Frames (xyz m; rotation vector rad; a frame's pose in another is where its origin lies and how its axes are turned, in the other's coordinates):
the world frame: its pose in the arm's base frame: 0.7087 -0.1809 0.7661 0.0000 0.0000 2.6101
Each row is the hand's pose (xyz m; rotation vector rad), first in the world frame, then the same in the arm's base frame.
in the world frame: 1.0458 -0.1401 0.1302 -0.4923 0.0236 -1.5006
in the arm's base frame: -0.1218 0.4699 0.8963 -0.1448 -0.4463 1.0630
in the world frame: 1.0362 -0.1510 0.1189 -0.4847 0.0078 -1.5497
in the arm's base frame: -0.1080 0.4744 0.8850 -0.1270 -0.4385 1.0159
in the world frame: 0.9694 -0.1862 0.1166 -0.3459 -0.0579 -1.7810
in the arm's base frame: -0.0326 0.4709 0.8827 -0.0313 -0.3127 0.8069
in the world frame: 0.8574 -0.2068 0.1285 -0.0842 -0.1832 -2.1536
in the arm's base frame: 0.0744 0.4319 0.8946 0.1274 -0.1066 0.4497
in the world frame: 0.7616 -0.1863 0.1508 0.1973 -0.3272 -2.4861
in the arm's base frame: 0.1466 0.3657 0.9169 0.2791 0.0793 0.1010
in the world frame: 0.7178 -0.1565 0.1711 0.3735 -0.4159 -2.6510
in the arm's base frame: 0.1692 0.3178 0.9372 0.3627 0.1824 -0.0888
